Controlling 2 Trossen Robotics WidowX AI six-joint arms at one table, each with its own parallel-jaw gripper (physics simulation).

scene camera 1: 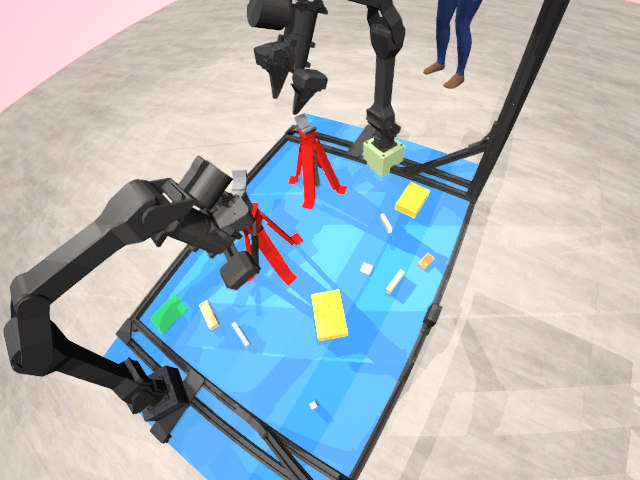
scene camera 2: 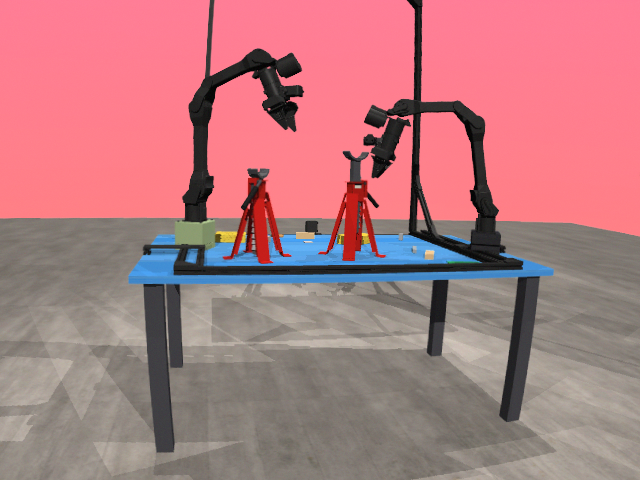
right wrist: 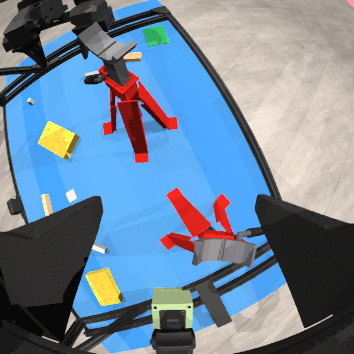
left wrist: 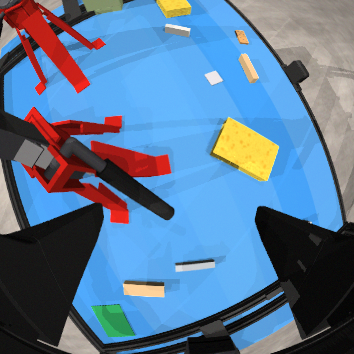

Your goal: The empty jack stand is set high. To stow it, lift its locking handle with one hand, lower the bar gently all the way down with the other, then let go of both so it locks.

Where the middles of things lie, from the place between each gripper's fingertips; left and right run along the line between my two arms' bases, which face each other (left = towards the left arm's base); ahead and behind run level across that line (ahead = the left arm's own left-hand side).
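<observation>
My right hand is 0.38 m above the green block [scene camera 1: 174, 308], and it's 0.1 m short of the block and 0.53 m to the right of it.
As for my left hand, the green block is 0.24 m below it, 0.22 m ahead of it and 0.26 m to the left of it.
</observation>
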